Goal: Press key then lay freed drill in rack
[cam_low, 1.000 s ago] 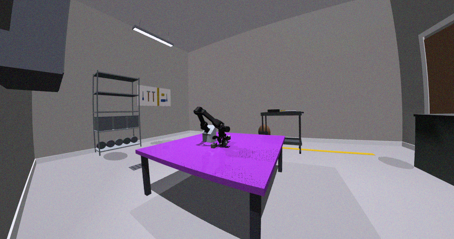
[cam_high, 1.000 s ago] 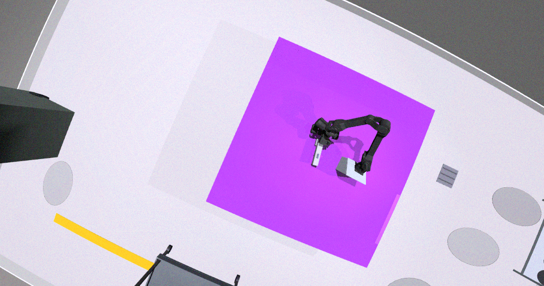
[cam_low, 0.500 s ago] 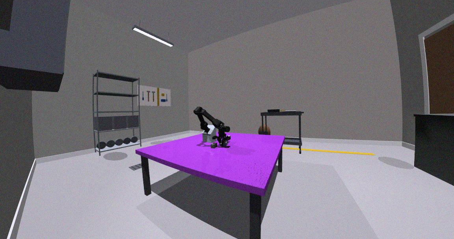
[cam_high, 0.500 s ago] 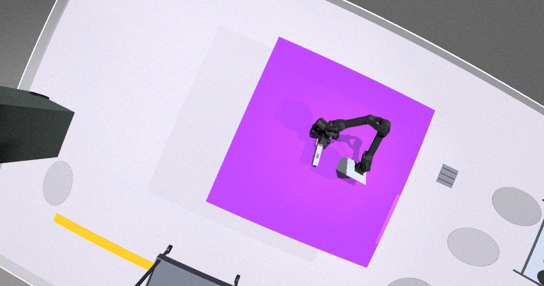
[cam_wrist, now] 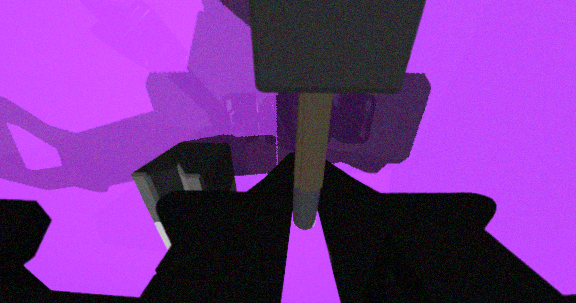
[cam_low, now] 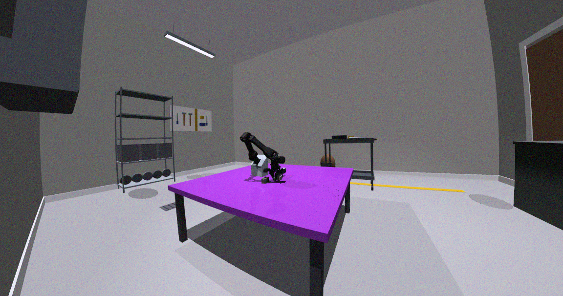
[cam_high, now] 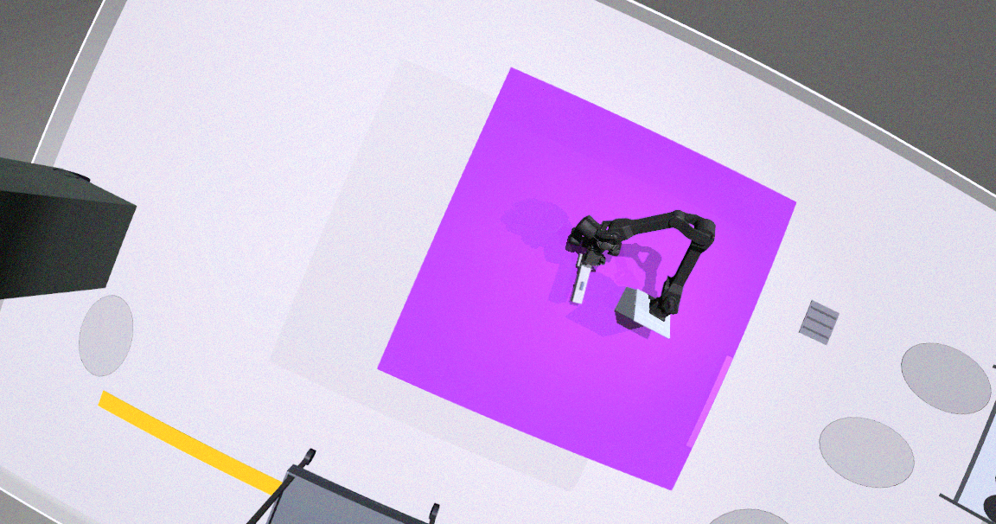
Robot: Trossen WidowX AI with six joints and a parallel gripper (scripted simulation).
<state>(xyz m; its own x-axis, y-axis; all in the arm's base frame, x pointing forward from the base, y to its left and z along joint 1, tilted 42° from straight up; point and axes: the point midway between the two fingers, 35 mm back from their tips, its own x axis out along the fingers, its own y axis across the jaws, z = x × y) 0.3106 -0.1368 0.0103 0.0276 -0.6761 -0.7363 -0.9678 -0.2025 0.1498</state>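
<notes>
Right now the slim drill is 10 mm behind my gripper tip, 40 mm to the left of it and 40 mm above it. Round my gripper tip: rack (60 mm behind, 50 mm to the right, 10 mm above); dark key (40 mm behind, 170 mm to the left, 40 mm above); pale grey block (30 mm behind, 130 mm to the left, 40 mm above).
</notes>
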